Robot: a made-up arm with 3 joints. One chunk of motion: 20 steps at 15 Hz.
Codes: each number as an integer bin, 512 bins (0 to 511) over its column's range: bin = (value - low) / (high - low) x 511, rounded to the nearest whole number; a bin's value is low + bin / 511 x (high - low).
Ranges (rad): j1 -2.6..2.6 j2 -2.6..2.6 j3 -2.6..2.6
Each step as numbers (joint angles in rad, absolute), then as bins.
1 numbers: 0.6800 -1.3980 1.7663
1 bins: 322 118 429
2 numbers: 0.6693 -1.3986 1.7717
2 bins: 321 118 430
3 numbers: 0.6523 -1.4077 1.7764
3 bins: 320 117 430
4 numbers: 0.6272 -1.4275 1.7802
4 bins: 317 115 430
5 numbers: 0.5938 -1.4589 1.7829
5 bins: 314 112 431
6 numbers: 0.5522 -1.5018 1.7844
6 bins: 310 108 431
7 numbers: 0.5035 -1.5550 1.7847
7 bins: 305 103 431
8 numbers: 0.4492 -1.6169 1.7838
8 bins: 300 97 431
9 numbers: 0.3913 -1.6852 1.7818
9 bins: 294 90 431
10 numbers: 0.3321 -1.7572 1.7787
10 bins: 288 83 430
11 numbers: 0.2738 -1.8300 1.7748
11 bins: 282 76 430
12 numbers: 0.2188 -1.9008 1.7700
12 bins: 277 69 429
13 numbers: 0.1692 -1.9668 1.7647
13 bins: 272 62 429
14 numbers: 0.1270 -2.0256 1.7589
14 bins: 268 56 428
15 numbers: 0.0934 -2.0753 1.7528
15 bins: 265 52 428
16 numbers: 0.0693 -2.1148 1.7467
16 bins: 262 48 427
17 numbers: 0.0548 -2.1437 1.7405
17 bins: 261 45 427
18 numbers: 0.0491 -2.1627 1.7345
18 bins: 260 43 426
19 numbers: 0.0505 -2.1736 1.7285
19 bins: 260 42 425
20 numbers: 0.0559 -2.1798 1.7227
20 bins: 261 41 425
